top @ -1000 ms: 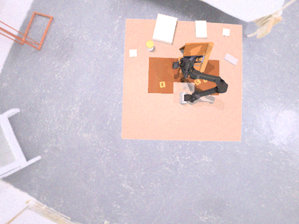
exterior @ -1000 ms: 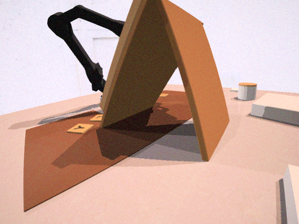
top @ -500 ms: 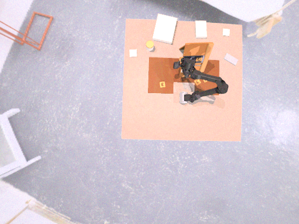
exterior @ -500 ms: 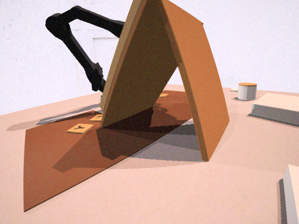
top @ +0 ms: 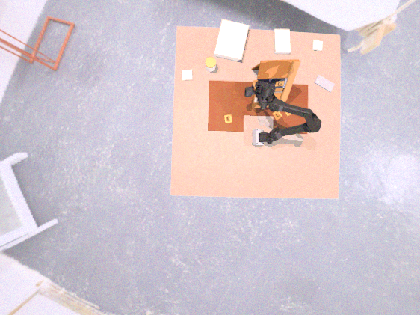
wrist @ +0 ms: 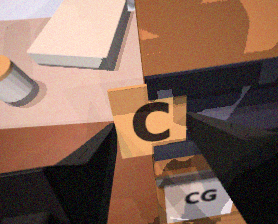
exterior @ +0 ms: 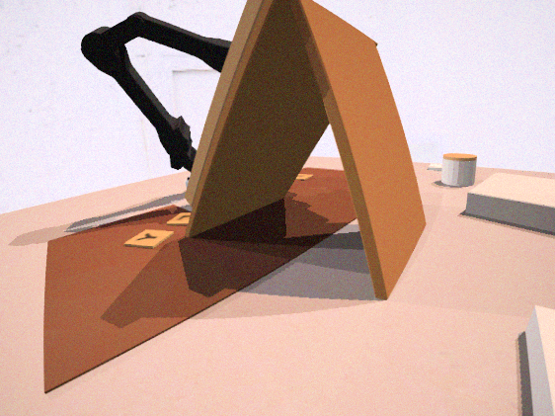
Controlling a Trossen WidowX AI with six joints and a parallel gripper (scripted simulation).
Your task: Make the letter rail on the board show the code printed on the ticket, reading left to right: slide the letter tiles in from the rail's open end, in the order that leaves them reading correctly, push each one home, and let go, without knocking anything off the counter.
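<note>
My gripper tip is now 60 mm past the white ticket, 50 mm to the left of it and 90 mm above it. From my gripper tip the other things lie so: large white box (390 mm ahead, 150 mm to the left, 150 mm below); then brown mat (150 mm behind, 60 mm to the right, 170 mm below); then capped canister (200 mm ahead, 310 mm to the left, 140 mm below).
</note>
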